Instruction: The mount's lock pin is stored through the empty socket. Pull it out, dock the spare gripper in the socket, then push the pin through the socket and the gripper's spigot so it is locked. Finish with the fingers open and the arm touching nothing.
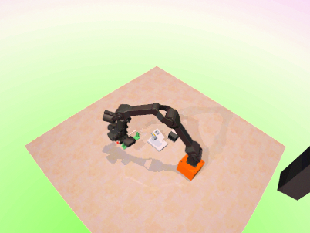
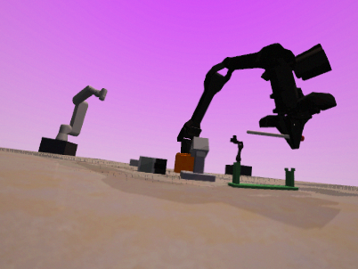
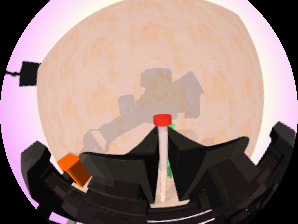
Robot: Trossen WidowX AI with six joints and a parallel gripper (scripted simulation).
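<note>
Now: gripper tip 100 mm to the left of the green cradle, 70 mm above it and 10 mm past it. Also, from my gripper tip: spare gripper (310 mm to the right, 230 mm behind, 70 mm below); grey mount (190 mm to the right, 140 mm behind, 40 mm below).
</note>
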